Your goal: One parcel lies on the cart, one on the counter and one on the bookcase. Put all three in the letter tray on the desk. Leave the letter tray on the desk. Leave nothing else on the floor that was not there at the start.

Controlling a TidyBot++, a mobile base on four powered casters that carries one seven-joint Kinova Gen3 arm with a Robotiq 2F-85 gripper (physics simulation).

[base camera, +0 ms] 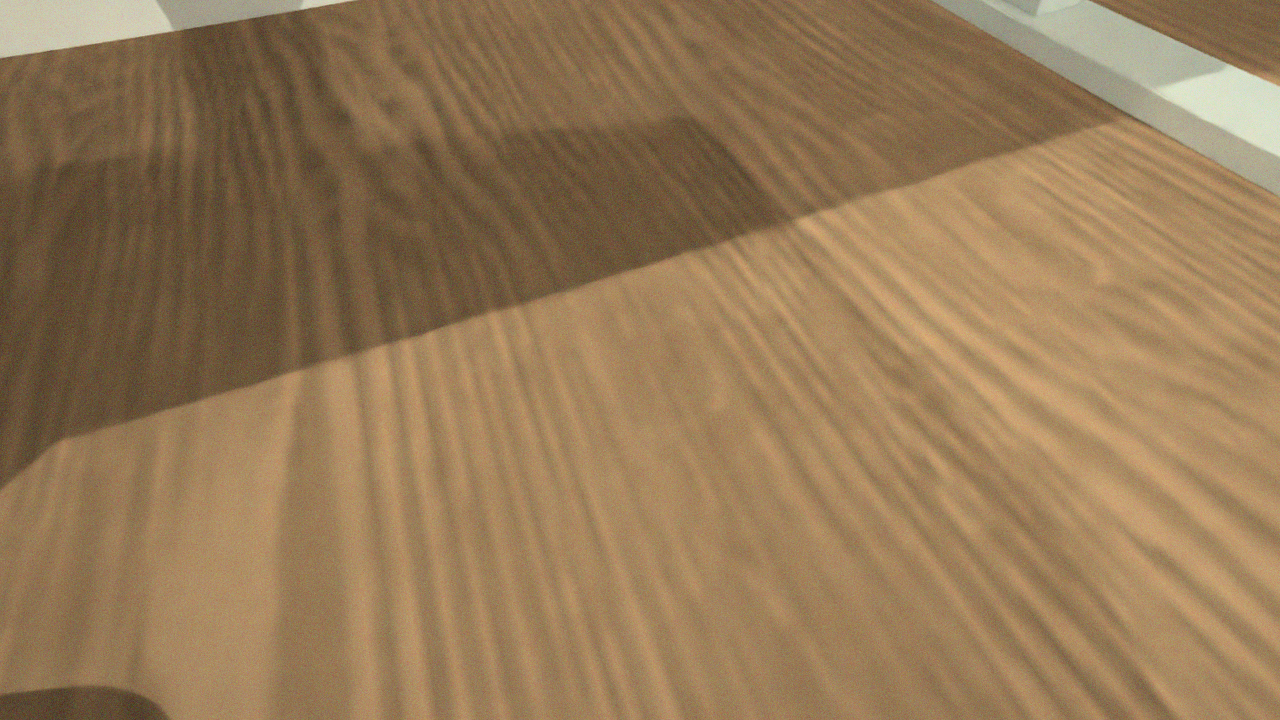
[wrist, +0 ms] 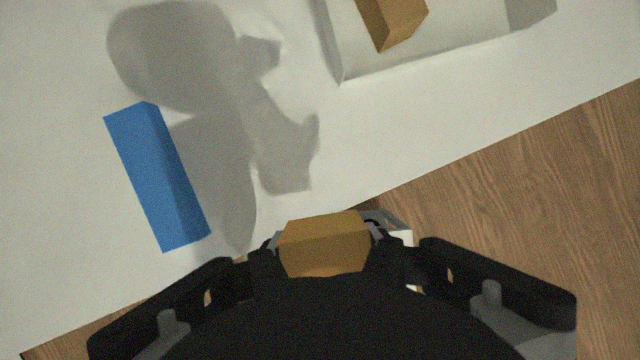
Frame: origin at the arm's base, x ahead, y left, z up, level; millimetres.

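Seen in the pictures: gripper, fingertip midpoint: [wrist: 325, 240].
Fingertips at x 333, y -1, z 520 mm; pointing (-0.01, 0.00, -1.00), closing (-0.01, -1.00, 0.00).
A point is followed by its place in that frame.
My gripper [wrist: 325, 240] {x 333, y -1, z 520 mm} is shut on a tan parcel [wrist: 326, 252] {x 339, y -1, z 557 mm}, held between the fingertips at the lower middle of the wrist view. The white desk top [wrist: 440, 115] {x 431, y -183, z 324 mm} spreads beyond it. The pale letter tray [wrist: 470, 25] {x 550, y -232, z 326 mm} is on the desk at the upper right of that view, partly cut off by the frame. Another tan parcel [wrist: 400, 20] {x 536, y -113, z 386 mm} lies inside the tray, partly out of view. The held parcel is outside the tray, down and to the left of it in the picture, near the desk's edge. The third parcel cannot be made out.
A long blue block [wrist: 155, 175] {x 388, y 221, z 354 mm} lies on the desk, left of the tray. Shadows of the arm fall between them. Wood floor [wrist: 525, 200] {x 98, y -909, z -397 mm} [base camera: 760, 447] {x 347, y -71, z -396 mm} shows past the desk's edge. A pale floor-level bar [base camera: 1154, 76] runs across the base view's upper right corner.
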